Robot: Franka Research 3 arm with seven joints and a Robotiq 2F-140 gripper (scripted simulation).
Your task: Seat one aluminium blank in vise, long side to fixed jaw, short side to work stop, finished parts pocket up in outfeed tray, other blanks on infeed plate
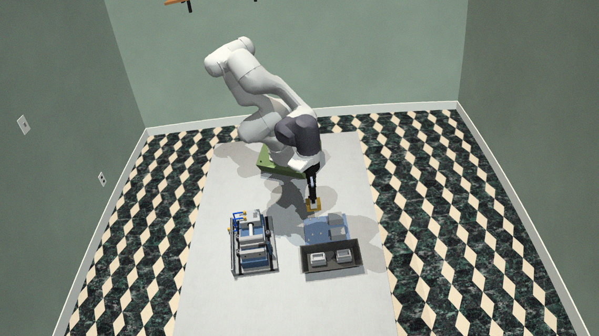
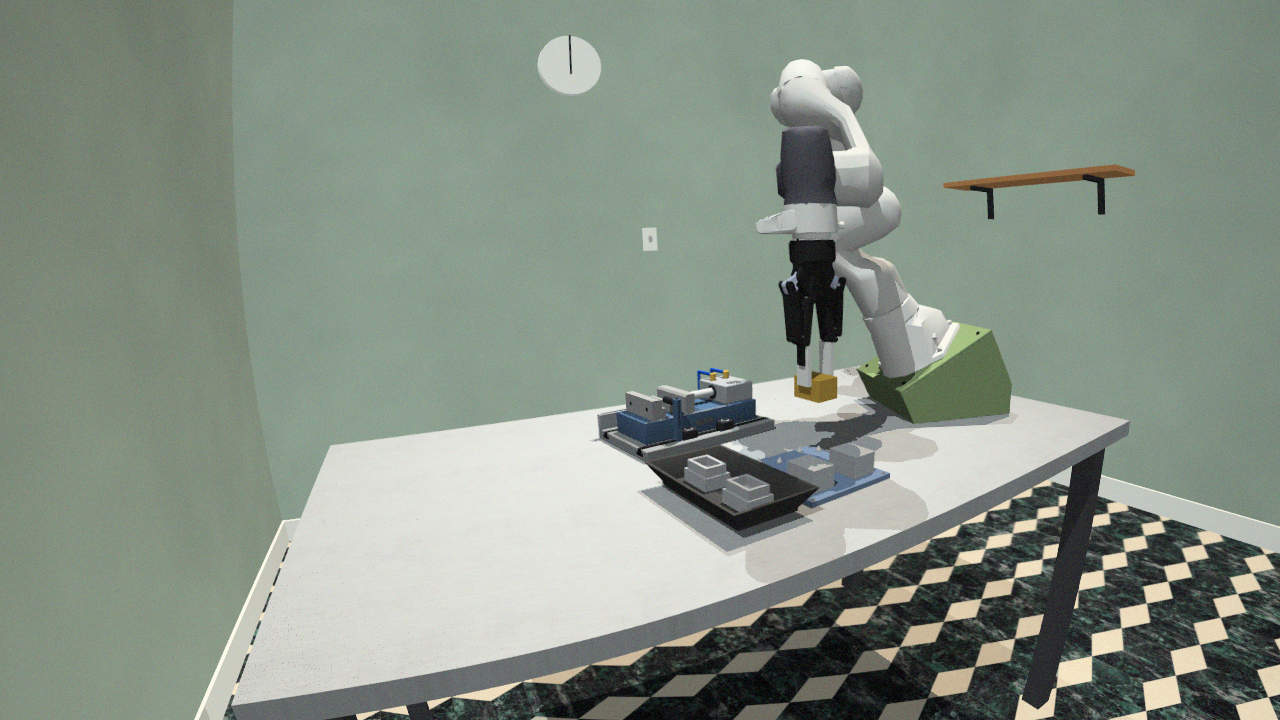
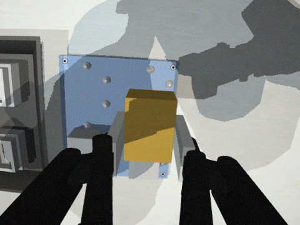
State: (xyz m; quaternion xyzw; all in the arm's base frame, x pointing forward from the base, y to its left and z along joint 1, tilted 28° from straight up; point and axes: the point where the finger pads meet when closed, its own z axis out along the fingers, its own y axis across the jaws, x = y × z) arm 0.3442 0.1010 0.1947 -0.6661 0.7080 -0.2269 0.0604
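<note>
Right now my hand is 160 mm above the blue infeed plate, 50 mm short of it and 40 mm to the right of it. Also, from my hand: aluminium blank 140 mm below, 90 mm to the left, 10 mm ahead; hose block 280 mm to the right, 90 mm below, 40 mm behind; brass blank 40 mm below.
</note>
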